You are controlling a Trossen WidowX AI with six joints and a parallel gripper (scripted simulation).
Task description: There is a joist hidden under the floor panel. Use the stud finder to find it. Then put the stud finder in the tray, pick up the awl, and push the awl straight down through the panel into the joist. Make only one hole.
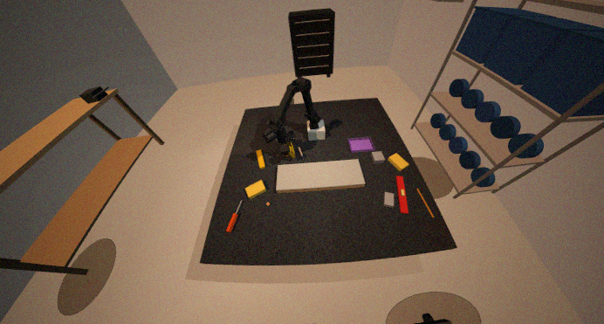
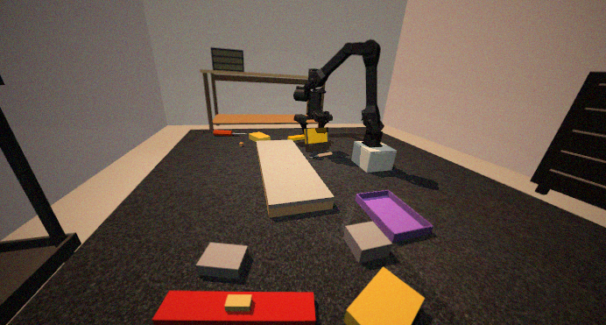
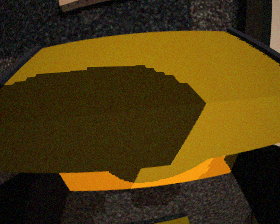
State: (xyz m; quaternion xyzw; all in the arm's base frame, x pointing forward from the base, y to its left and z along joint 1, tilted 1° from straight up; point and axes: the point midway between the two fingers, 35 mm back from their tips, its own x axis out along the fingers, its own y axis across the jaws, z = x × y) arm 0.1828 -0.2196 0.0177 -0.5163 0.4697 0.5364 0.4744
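My gripper tip is now 1 cm short of the stud finder and 1 cm to the right of it. The rest, counted from my gripper tip: purple tray (1 cm behind, 53 cm to the left, 7 cm below); then awl (1 cm ahead, 10 cm to the left, 7 cm below); then square indicator window (3 cm ahead, 1 cm below).
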